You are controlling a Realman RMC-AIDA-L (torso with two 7-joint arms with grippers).
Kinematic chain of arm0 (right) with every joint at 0, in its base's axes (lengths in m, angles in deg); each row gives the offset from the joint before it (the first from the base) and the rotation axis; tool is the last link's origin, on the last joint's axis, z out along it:
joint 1: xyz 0 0 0.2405 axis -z
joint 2: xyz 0 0 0 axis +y
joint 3: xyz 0 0 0.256 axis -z
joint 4: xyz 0 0 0 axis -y
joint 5: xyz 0 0 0.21 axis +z
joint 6: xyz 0 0 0 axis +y
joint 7: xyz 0 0 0.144 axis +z
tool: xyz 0 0 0
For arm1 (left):
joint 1: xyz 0 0 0.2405 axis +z
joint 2: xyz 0 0 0 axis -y
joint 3: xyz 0 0 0.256 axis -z
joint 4: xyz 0 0 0 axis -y
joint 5: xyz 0 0 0.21 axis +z
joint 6: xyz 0 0 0 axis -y
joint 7: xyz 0 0 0.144 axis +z
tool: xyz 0 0 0
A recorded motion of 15 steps. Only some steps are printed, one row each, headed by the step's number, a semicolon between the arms.
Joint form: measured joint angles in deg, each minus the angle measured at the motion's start. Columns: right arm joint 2, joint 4, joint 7, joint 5, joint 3, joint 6, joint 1; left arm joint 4, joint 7, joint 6, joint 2, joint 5, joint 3, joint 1.
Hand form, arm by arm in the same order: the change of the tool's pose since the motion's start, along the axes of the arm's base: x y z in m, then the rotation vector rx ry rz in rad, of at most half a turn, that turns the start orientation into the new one. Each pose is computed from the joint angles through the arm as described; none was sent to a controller.
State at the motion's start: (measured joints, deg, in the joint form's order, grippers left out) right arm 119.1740 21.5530 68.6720 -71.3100 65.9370 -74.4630 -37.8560; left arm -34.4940 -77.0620 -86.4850 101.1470 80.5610 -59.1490 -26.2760
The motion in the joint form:
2: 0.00 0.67 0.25 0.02 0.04 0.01 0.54; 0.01 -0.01 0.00 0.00 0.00 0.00 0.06
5: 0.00 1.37 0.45 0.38 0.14 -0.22 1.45; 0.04 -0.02 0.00 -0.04 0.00 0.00 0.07
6: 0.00 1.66 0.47 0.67 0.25 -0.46 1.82; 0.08 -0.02 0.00 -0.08 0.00 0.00 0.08
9: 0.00 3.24 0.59 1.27 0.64 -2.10 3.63; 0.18 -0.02 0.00 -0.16 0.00 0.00 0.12
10: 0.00 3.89 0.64 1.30 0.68 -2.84 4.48; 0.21 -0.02 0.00 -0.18 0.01 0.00 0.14
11: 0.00 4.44 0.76 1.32 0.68 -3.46 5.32; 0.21 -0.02 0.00 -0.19 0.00 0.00 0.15
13: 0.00 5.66 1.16 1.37 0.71 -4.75 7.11; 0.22 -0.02 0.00 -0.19 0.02 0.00 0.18
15: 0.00 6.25 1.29 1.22 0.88 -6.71 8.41; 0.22 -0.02 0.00 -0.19 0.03 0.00 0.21
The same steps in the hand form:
2: 0.0014 -0.0006 0.0016 0.0041 0.0012 -0.0029; -0.0004 -0.0003 0.0000 -0.0001 -0.0002 0.0013
5: 0.0043 -0.0025 0.0038 0.0096 0.0083 -0.0094; -0.0006 -0.0004 0.0002 -0.0001 0.0002 0.0021
6: 0.0050 -0.0034 0.0048 0.0119 0.0135 -0.0096; -0.0009 -0.0004 0.0004 -0.0001 0.0005 0.0028
9: 0.0080 -0.0097 0.0093 0.0161 0.0327 0.0013; -0.0016 -0.0007 0.0008 -0.0001 0.0011 0.0050
10: 0.0100 -0.0129 0.0112 0.0170 0.0390 0.0050; -0.0019 -0.0008 0.0009 -0.0002 0.0014 0.0058
11: 0.0125 -0.0160 0.0128 0.0174 0.0449 0.0049; -0.0020 -0.0008 0.0009 -0.0001 0.0014 0.0060
13: 0.0176 -0.0227 0.0163 0.0171 0.0579 0.0037; -0.0022 -0.0010 0.0009 -0.0003 0.0016 0.0067
15: 0.0204 -0.0306 0.0178 0.0049 0.0720 0.0160; -0.0024 -0.0011 0.0009 -0.0004 0.0017 0.0072

